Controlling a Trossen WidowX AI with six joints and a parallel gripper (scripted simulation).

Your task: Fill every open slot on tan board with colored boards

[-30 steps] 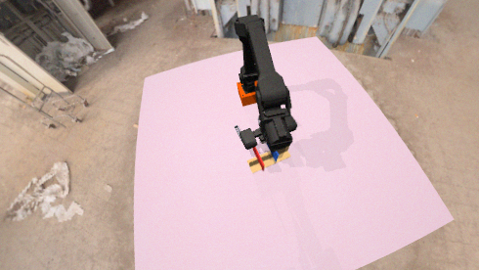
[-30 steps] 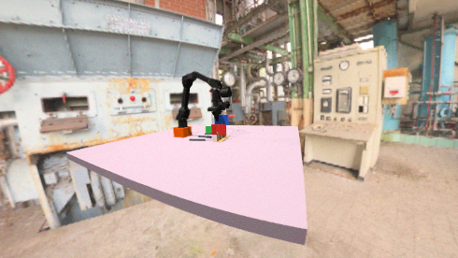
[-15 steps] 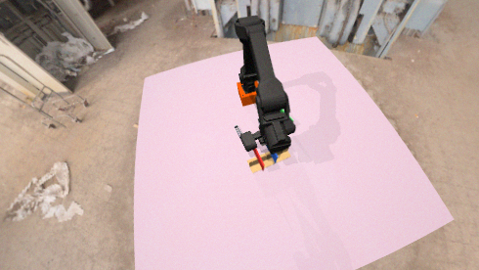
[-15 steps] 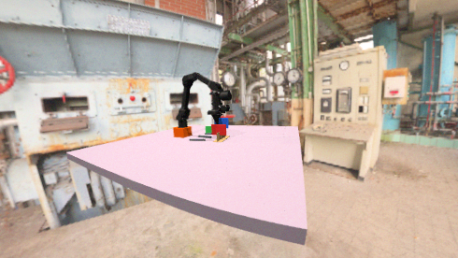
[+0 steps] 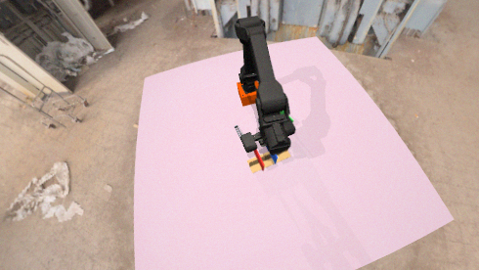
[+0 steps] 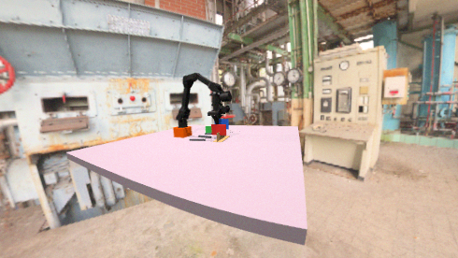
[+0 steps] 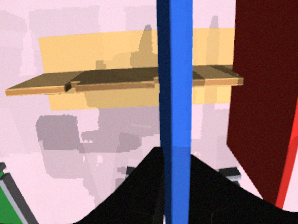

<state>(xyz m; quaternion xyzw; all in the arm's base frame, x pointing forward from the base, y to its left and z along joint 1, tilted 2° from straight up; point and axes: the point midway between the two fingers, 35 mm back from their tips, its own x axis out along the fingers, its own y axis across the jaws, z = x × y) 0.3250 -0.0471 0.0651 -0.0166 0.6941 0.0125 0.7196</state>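
The red board lies 30 mm ahead of my gripper tip, 50 mm to the right of it and 30 mm below it. Round my gripper tip: blue board: 30 mm ahead; tan board: 20 mm ahead, 70 mm below; green board: 120 mm behind, 140 mm to the left, 70 mm below.
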